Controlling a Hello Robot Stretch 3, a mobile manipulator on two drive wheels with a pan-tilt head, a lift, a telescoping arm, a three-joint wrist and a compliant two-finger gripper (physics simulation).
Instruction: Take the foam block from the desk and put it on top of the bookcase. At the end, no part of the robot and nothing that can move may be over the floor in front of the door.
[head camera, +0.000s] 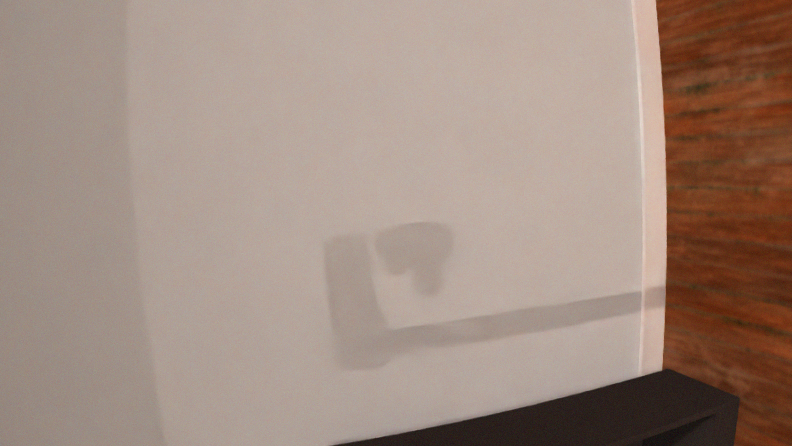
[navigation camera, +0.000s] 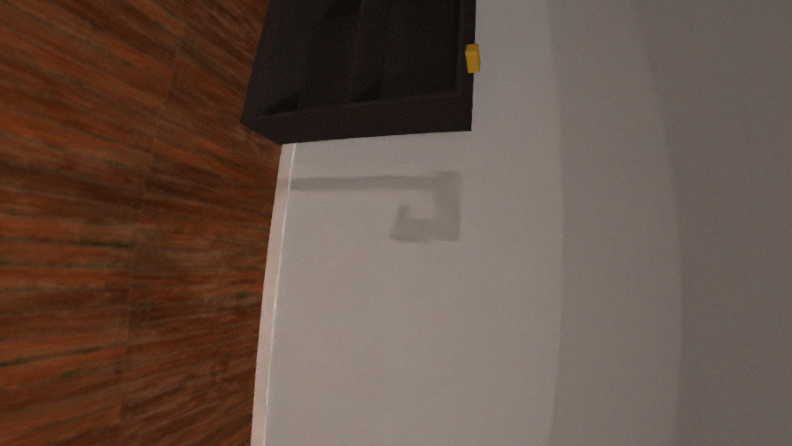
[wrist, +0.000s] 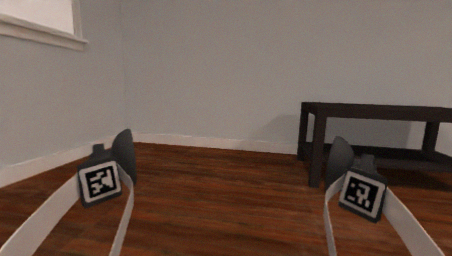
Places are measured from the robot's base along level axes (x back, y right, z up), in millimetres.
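Where they show: gripper, fingertip midpoint: (wrist: 230, 152).
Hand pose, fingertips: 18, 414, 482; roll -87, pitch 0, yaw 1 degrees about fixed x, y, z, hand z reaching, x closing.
Note:
After its pixels a point has its place, as x, y, z.
The yellow foam block (navigation camera: 472, 58) {-1177, -690, 1084} sits on top of the dark bookcase (navigation camera: 376, 120) {-1193, -477, 681} (head camera: 554, 412) {-1277, -464, 485} in the navigation camera view, which is turned sideways with the floor at the left. The block is near the view's top edge, apart from the gripper. In the head camera view part of the bookcase shows at the lower right. My gripper (wrist: 230, 152) {18, 414, 482} is open in the wrist view, with its two fingers wide apart and nothing between them. The door and the floor in front of it do not show in these views.
In the wrist view a low dark table (wrist: 375, 111) {714, 1426, 439} with a lower shelf stands at the right near the wall; I cannot tell if it is the desk. A window sill (wrist: 45, 37) {-1116, 1578, 789} is at the upper left. A shadow (head camera: 354, 299) {-1346, -116, 963} (navigation camera: 447, 207) {-1346, -120, 968} falls on the wall beside the bookcase.

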